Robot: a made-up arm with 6 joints. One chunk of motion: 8 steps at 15 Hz.
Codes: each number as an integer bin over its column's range. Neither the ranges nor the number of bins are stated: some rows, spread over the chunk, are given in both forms.
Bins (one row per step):
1: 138 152 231 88 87 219
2: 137 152 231 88 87 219
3: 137 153 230 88 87 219
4: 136 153 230 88 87 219
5: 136 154 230 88 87 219
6: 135 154 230 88 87 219
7: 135 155 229 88 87 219
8: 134 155 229 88 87 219
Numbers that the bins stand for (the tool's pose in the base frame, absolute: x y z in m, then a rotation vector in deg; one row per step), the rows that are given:
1: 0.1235 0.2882 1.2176 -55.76 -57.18 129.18
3: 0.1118 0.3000 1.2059 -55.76 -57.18 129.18
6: 0.0882 0.3118 1.2059 -55.76 -57.18 129.18
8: 0.0765 0.3235 1.1941 -55.76 -57.18 129.18
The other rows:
2: 0.1118 0.2882 1.2176 -55.76 -57.18 129.18
4: 0.1000 0.3000 1.2059 -55.76 -57.18 129.18
5: 0.1000 0.3118 1.2059 -55.76 -57.18 129.18
7: 0.0882 0.3235 1.1941 -55.76 -57.18 129.18

